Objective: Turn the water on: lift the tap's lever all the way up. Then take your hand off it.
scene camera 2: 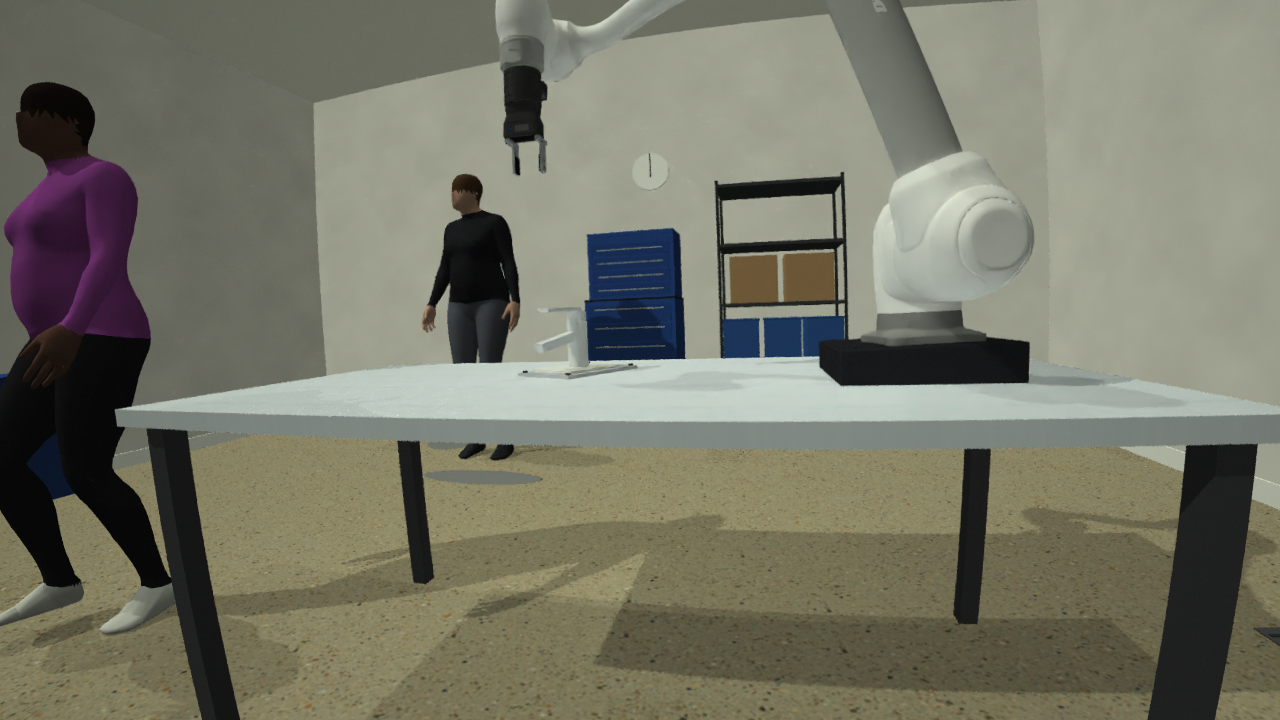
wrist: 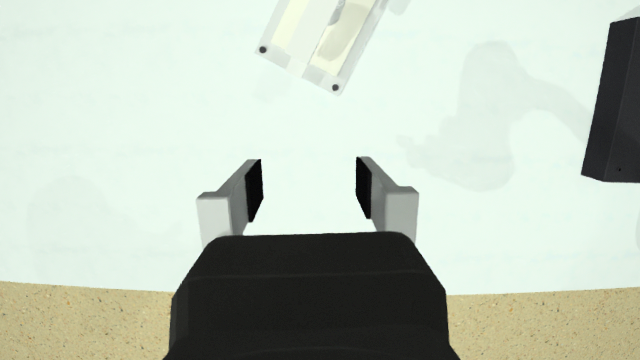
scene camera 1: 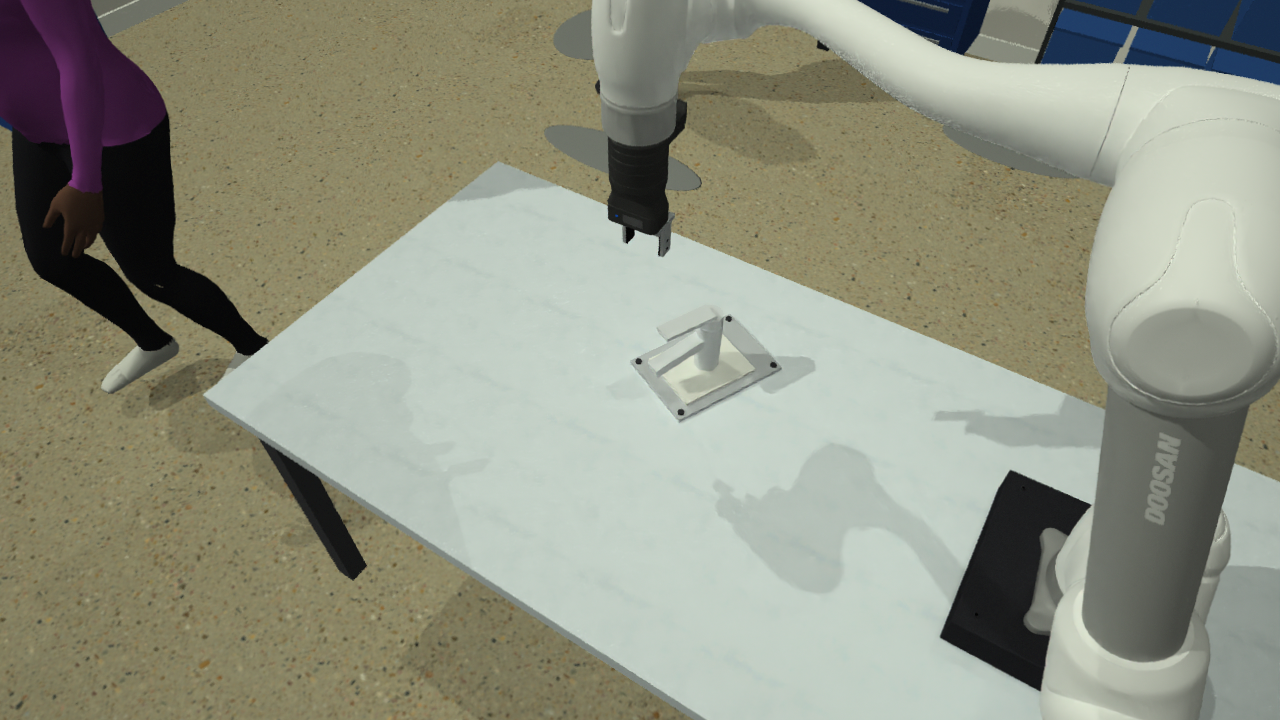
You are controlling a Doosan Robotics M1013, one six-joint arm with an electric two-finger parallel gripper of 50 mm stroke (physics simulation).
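Seen in the pictures: gripper, between the fingertips: (scene camera 2: 529, 173) (wrist: 309, 177) (scene camera 1: 646, 245); arm's base, origin of its link: (scene camera 2: 919, 341).
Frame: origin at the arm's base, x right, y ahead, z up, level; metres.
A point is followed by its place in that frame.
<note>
A white tap (scene camera 1: 708, 350) {x 0.189, y 0.709, z 0.009 m} (scene camera 2: 579, 343) {x 0.188, y 0.709, z 0.006 m} stands on a light grey plate with black corner screws (scene camera 1: 662, 394) {x 0.104, y 0.761, z -0.057 m} (wrist: 318, 79) {x 0.097, y 0.741, z -0.056 m}. Its flat lever (scene camera 1: 687, 322) {x 0.163, y 0.744, z 0.092 m} (scene camera 2: 558, 310) {x 0.137, y 0.742, z 0.085 m} sticks out from the top of the post above the spout (scene camera 1: 673, 355) {x 0.139, y 0.757, z 0.021 m} (scene camera 2: 554, 342) {x 0.127, y 0.752, z 0.013 m} and looks about level. In the wrist view, part of the tap and plate shows at the top edge; the rest is cut off. My gripper (scene camera 1: 645, 245) {x 0.026, y 0.761, z 0.370 m} (scene camera 2: 529, 167) {x 0.026, y 0.761, z 0.370 m} (wrist: 309, 177) {x 0.026, y 0.761, z 0.370 m} is open and empty, pointing down. It hangs well above the table, higher than the tap and apart from it, towards the table's far long edge in scene camera 1.
The arm's black base block (scene camera 1: 1002, 573) {x -0.015, y 0.132, z -0.003 m} (scene camera 2: 921, 365) {x -0.139, y 0.052, z -0.032 m} (wrist: 607, 125) {x -0.014, y 0.175, z -0.025 m} is on the marble-like table (scene camera 1: 554, 465) {x -0.120, y 0.864, z -0.064 m} (scene camera 2: 447, 431) {x -0.361, y 0.770, z -0.083 m}. A person in purple (scene camera 1: 107, 89) (scene camera 2: 85, 241) stands by the table's left end. A person in black (scene camera 2: 480, 255) stands behind the table.
</note>
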